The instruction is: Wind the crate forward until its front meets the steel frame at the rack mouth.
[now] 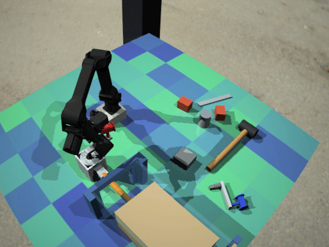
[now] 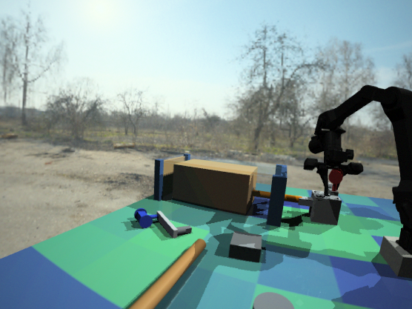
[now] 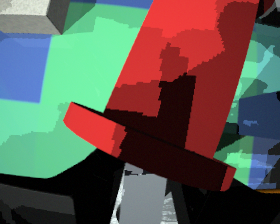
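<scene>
My gripper tip is 20 mm below the red-knobbed crank and 10 mm to the left of it. Round my gripper tip: grey winch: 90 mm below, 80 mm to the right, 20 mm behind; red knob: 50 mm above, 30 mm to the left; blue frame: 150 mm ahead, 80 mm to the right, 10 mm below.
</scene>
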